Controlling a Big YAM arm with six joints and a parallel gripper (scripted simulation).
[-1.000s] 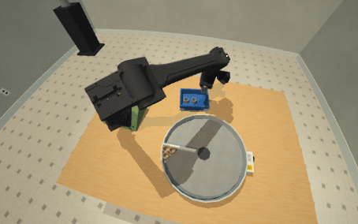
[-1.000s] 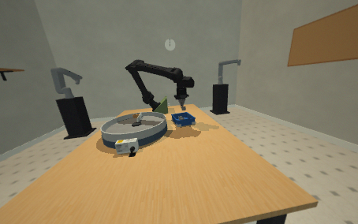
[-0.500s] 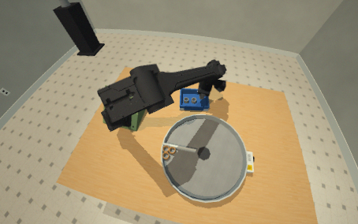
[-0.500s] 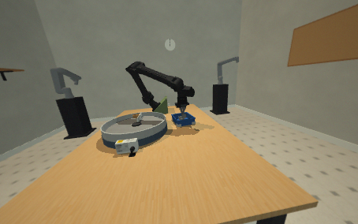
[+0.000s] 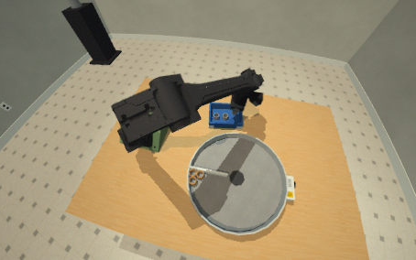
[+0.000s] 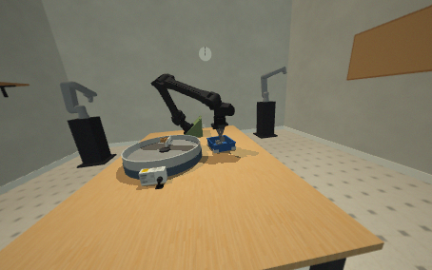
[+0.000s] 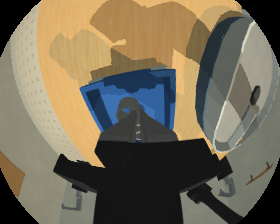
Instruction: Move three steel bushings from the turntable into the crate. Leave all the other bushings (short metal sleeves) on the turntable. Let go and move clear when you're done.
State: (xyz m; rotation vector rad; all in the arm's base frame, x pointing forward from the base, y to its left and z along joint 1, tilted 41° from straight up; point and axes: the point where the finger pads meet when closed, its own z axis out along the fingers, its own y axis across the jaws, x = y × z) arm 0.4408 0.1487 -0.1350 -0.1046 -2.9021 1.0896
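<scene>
The blue crate lies 50 mm behind my hand, 10 mm to the left of it and 60 mm below it. From my hand the other things lie so: grey turntable 30 mm ahead, 340 mm to the right, 30 mm below.
</scene>
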